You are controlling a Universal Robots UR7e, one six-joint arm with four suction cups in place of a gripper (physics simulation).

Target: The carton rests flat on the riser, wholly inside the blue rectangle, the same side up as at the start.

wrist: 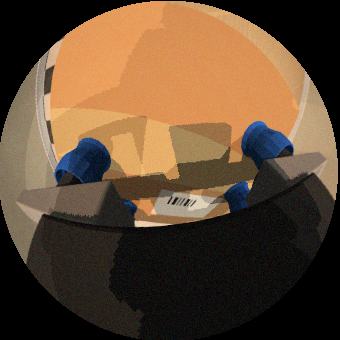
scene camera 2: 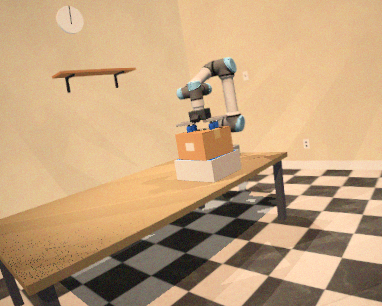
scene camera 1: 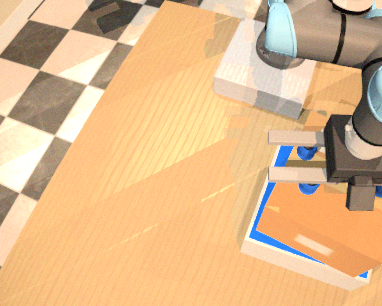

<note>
The suction head [wrist: 88, 161] is stuck to a carton [scene camera 1: 319, 225], which still rests on a riser [scene camera 1: 256, 244].
The carton also shows in the wrist view [wrist: 170, 97] and in scene camera 2 [scene camera 2: 203, 144]. The riser shows as well in scene camera 2 [scene camera 2: 212, 170]. The wrist view does not show the riser, which is hidden by the carton.
</note>
